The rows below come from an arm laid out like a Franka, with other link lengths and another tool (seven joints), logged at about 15 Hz.
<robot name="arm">
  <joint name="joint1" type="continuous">
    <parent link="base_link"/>
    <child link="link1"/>
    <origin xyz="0 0 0.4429"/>
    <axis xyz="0 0 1"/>
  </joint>
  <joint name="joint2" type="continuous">
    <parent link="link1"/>
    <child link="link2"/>
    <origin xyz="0 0 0" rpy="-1.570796 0 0"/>
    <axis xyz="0 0 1"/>
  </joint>
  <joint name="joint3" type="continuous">
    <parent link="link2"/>
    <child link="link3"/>
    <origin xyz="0 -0.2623 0" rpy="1.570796 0 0"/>
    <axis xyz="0 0 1"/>
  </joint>
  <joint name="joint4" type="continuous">
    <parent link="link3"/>
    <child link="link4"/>
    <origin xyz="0.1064 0 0" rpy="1.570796 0 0"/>
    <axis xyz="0 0 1"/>
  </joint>
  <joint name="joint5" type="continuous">
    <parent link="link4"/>
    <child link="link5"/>
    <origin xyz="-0.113 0.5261 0" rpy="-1.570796 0 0"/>
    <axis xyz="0 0 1"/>
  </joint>
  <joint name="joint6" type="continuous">
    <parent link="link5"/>
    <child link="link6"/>
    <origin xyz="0 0 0" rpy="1.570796 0 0"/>
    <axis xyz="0 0 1"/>
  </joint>
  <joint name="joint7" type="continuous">
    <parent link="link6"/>
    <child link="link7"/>
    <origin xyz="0.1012 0 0" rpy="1.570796 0 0"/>
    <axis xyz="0 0 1"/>
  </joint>
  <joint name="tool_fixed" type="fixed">
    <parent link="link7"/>
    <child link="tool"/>
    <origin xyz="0.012 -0.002 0.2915" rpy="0 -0.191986 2.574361"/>
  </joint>
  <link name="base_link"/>
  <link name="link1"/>
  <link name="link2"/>
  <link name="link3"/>
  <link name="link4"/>
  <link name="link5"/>
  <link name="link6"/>
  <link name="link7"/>
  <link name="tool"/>
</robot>
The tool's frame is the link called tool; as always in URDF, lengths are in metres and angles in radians. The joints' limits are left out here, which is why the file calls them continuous.
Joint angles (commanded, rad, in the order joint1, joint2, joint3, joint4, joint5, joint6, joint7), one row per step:
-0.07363, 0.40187, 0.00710, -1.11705, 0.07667, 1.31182, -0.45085
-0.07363, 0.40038, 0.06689, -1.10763, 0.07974, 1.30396, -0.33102
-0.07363, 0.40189, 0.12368, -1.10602, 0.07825, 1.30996, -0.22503
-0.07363, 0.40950, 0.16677, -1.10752, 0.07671, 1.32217, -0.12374
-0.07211, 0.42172, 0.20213, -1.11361, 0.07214, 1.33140, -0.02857
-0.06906, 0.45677, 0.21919, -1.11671, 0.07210, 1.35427, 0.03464
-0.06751, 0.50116, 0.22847, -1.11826, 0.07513, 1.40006, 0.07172
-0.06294, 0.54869, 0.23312, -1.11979, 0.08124, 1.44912, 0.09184
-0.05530, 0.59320, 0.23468, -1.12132, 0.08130, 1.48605, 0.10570
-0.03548, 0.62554, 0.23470, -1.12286, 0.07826, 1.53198, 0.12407
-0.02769, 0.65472, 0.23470, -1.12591, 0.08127, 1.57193, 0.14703
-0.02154, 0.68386, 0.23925, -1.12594, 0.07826, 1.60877, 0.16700
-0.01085, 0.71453, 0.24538, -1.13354, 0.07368, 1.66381, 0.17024
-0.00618, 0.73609, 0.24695, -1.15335, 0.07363, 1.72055, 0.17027
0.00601, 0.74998, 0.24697, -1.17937, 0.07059, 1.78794, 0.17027
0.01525, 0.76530, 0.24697, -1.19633, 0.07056, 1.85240, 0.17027
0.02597, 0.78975, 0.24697, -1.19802, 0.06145, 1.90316, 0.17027
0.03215, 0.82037, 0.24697, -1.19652, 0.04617, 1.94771, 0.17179
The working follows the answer.
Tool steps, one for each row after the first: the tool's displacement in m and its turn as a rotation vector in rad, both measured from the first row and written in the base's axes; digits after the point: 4 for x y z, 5 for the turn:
-0.0002, 0.0412, 0.0073, 0.00211, 0.00677, -0.06100
0.0004, 0.0788, 0.0091, 0.00186, 0.01062, -0.11278
0.0018, 0.1072, 0.0050, -0.00174, 0.01809, -0.17338
0.0012, 0.1308, -0.0055, -0.01149, 0.03699, -0.23310
0.0062, 0.1449, -0.0317, -0.01517, 0.06040, -0.27902
0.0180, 0.1546, -0.0637, -0.00764, 0.06823, -0.31258
0.0291, 0.1648, -0.0986, 0.00504, 0.07542, -0.33244
0.0351, 0.1733, -0.1328, 0.00811, 0.08852, -0.34400
0.0421, 0.1899, -0.1576, 0.00983, 0.08065, -0.35069
0.0481, 0.1984, -0.1808, 0.01470, 0.07949, -0.37344
0.0532, 0.2070, -0.2022, 0.01738, 0.07644, -0.39029
0.0591, 0.2214, -0.2283, 0.02644, 0.06258, -0.38781
0.0637, 0.2290, -0.2542, 0.03547, 0.05019, -0.39147
0.0687, 0.2415, -0.2769, 0.04349, 0.02487, -0.38907
0.0755, 0.2518, -0.2951, 0.05629, -0.00355, -0.39117
0.0812, 0.2602, -0.3132, 0.06065, -0.02806, -0.38779
0.0853, 0.2632, -0.3353, 0.05759, -0.04618, -0.38665

Tool pose at each row, in the base's axes (x y z in m, rotation vector in rad; rounded; the steps above come from the unrounded poses):
0.7691, -0.0209, 0.4762, -1.39875, 2.74611, 0.40620
0.7689, 0.0202, 0.4835, -1.31171, 2.78467, 0.41170
0.7695, 0.0579, 0.4854, -1.23716, 2.81502, 0.41184
0.7709, 0.0863, 0.4813, -1.14997, 2.85247, 0.40972
0.7703, 0.1098, 0.4707, -1.06501, 2.89981, 0.40843
0.7753, 0.1240, 0.4445, -0.99835, 2.93933, 0.41940
0.7871, 0.1337, 0.4125, -0.94681, 2.95351, 0.43323
0.7982, 0.1439, 0.3776, -0.91496, 2.95838, 0.45423
0.8042, 0.1524, 0.3434, -0.89724, 2.97080, 0.46807
0.8113, 0.1690, 0.3187, -0.88664, 2.96572, 0.46330
0.8172, 0.1775, 0.2955, -0.85134, 2.96907, 0.46683
0.8223, 0.1861, 0.2740, -0.82532, 2.97016, 0.46638
0.8282, 0.2004, 0.2480, -0.82766, 2.95270, 0.46703
0.8328, 0.2081, 0.2221, -0.82070, 2.93830, 0.46828
0.8378, 0.2206, 0.1993, -0.82280, 2.91247, 0.45827
0.8446, 0.2308, 0.1811, -0.81721, 2.88257, 0.45157
0.8503, 0.2393, 0.1630, -0.82093, 2.85937, 0.43787
0.8544, 0.2423, 0.1409, -0.82250, 2.84646, 0.41983

